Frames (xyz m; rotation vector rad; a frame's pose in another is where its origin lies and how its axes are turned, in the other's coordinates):
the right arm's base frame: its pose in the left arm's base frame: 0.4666 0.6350 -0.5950 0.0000 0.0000 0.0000
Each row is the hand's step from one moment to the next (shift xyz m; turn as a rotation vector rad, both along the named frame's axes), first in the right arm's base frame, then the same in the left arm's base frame.
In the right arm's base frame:
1: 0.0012 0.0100 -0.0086 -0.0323 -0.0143 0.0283
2: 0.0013 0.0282 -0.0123 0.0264 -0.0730 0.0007
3: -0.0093 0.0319 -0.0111 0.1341 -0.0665 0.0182
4: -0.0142 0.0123 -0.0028 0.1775 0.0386 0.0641
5: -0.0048 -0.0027 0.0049 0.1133 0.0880 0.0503
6: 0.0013 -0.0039 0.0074 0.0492 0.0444 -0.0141
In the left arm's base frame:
1: 0.0012 0.0100 -0.0086 -0.0323 -0.0143 0.0283
2: 0.0013 0.0282 -0.0123 0.0264 -0.0730 0.0007
3: -0.0093 0.0319 -0.0111 0.1341 -0.0665 0.0182
4: -0.0142 0.0123 -0.0028 0.1775 0.0386 0.0641
5: -0.0048 -0.0027 0.0049 0.1133 0.0880 0.0503
6: 0.0013 -0.0039 0.0074 0.0492 0.0444 -0.0141

